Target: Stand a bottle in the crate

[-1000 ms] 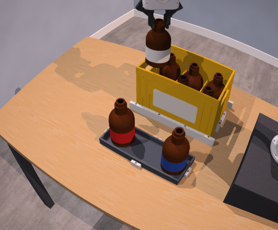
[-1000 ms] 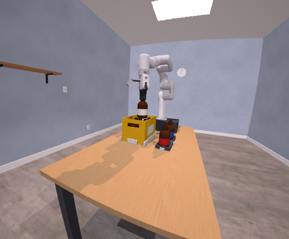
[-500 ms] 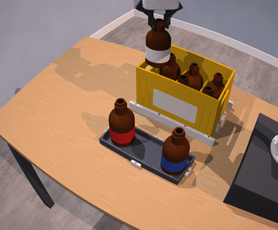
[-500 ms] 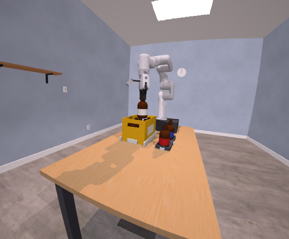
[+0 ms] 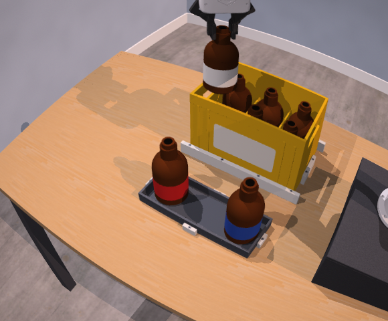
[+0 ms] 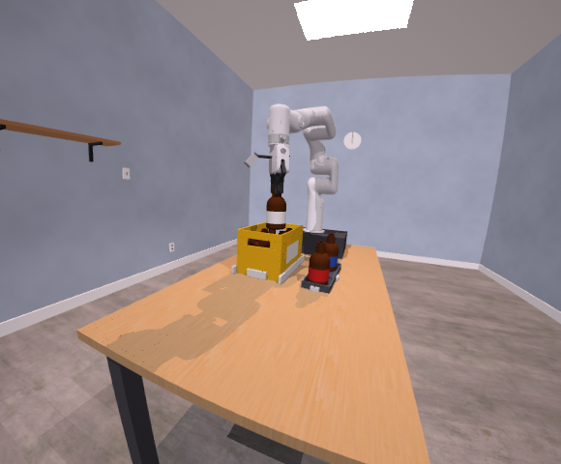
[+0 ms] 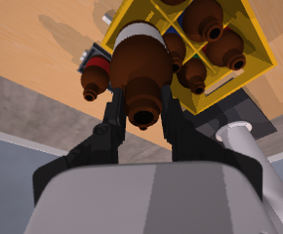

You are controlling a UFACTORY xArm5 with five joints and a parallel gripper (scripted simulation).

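Now: hand 8 cm past the yellow crate, 6 cm to the left of it and 25 cm above it. The rest, counted from my hand: grey tray: 10 cm behind, 17 cm to the left, 32 cm below.
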